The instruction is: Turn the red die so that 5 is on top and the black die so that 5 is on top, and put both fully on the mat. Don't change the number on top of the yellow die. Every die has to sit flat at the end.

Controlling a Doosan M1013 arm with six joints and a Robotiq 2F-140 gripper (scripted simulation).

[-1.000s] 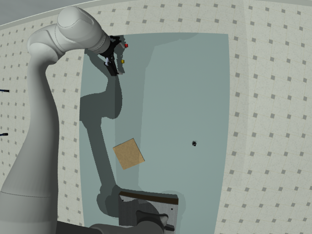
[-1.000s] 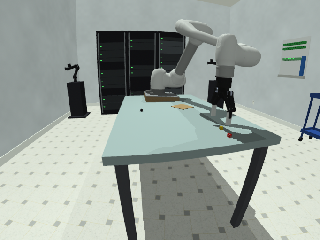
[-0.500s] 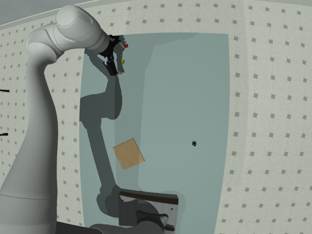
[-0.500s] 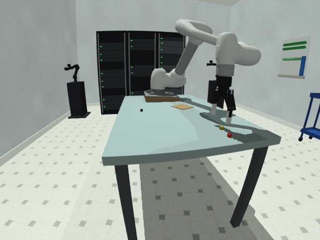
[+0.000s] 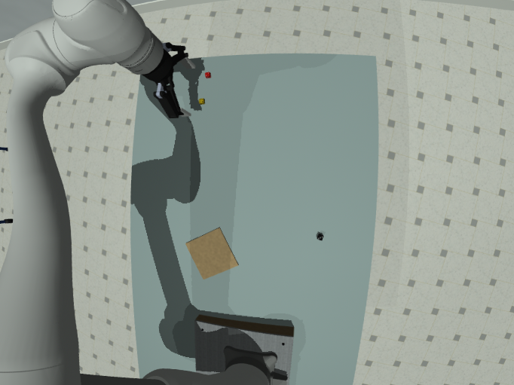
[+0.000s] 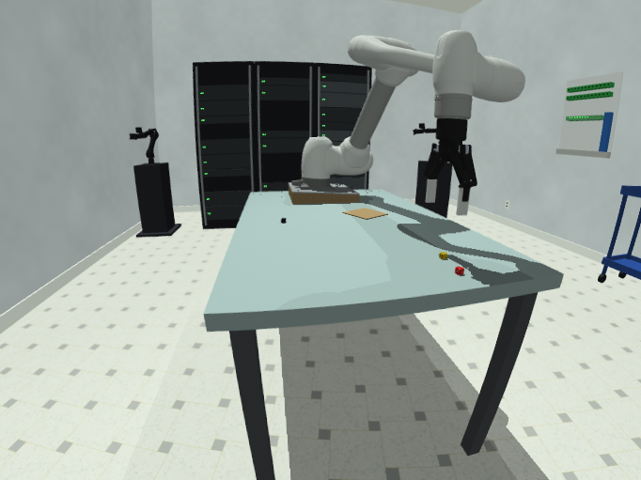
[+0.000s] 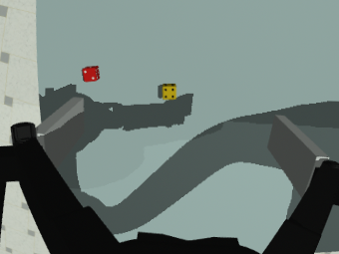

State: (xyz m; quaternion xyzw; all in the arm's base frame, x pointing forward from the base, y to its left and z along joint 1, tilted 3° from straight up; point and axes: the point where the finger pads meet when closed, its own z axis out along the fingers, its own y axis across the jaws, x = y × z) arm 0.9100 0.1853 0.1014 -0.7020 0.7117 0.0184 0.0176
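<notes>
The red die lies 100 mm ahead of my hand, 10 mm to the right of it and 140 mm below it. Round my hand: black die: 430 mm behind, 390 mm to the right, 140 mm below; tan mat: 510 mm behind, 40 mm to the right, 150 mm below; yellow die: 10 mm ahead, 10 mm to the left, 140 mm below.
</notes>
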